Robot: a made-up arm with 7 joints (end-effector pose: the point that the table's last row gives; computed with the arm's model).
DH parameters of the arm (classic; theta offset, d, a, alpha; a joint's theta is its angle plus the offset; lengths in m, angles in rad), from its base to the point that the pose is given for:
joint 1: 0 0.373 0 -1.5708
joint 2: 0 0 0 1.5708
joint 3: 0 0.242 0.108 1.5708
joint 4: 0 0 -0.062 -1.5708
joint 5: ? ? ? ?
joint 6: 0 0 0.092 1.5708
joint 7: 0 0 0 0
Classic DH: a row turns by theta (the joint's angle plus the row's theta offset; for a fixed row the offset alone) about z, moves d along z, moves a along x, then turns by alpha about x.
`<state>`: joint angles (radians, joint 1 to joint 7).
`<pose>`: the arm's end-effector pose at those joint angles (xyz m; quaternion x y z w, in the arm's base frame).
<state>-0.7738 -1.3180 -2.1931 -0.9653 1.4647 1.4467 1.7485</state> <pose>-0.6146 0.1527 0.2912 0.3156 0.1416 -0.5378 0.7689</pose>
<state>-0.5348 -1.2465 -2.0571 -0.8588 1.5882 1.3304 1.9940</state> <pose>-0.6421 0.0050 0.4056 0.1731 0.2087 -0.3921 0.8791</pose>
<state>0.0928 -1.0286 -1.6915 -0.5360 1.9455 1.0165 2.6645</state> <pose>-0.4801 -0.2765 0.6967 -0.2433 0.3905 0.0889 0.8834</pose>
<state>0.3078 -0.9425 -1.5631 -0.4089 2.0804 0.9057 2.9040</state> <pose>-0.3901 -0.3013 0.7723 -0.3874 0.4421 0.2195 0.7786</pose>
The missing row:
joint 5: 0 0.289 0 1.5708
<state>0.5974 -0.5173 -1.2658 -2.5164 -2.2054 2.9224 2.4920</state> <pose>0.2614 -0.1373 0.4481 -0.7319 0.5164 -0.4399 0.0646</pose>
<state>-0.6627 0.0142 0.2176 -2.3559 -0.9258 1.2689 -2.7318</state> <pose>0.3578 -0.1949 0.3751 -0.2158 -0.7404 0.4233 0.4754</pose>
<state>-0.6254 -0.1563 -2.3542 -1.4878 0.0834 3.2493 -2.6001</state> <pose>-0.4199 -0.0166 0.7438 0.6489 -0.1999 -0.6652 0.3108</pose>
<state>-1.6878 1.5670 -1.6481 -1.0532 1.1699 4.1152 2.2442</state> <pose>-0.2951 -0.3867 0.4416 -0.0794 -0.3169 0.8963 0.2998</pose>
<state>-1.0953 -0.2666 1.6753 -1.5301 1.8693 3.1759 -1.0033</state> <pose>0.3407 0.2105 0.6636 -0.7031 0.0171 -0.5958 0.3878</pose>
